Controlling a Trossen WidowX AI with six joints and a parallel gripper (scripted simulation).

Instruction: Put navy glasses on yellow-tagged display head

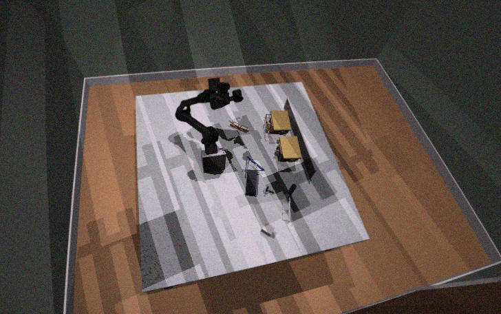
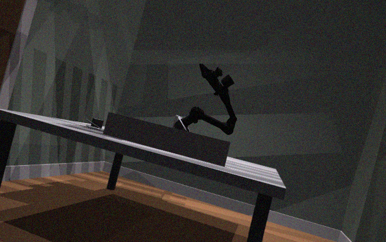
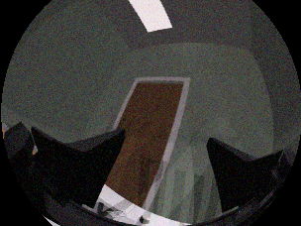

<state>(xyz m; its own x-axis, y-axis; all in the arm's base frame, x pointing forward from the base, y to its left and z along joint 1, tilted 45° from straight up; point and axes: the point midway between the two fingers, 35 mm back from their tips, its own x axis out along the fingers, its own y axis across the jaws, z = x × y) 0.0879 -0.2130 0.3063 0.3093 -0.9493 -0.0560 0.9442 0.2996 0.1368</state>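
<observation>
Now: the dark block 52 cm below my gripper tip, 23 cm to the right of it and 7 cm ahead of it. From my gripper tip the other things lie so: long panel (49 cm ahead, 48 cm below); display head (48 cm below, 34 cm ahead, 9 cm to the right).
</observation>
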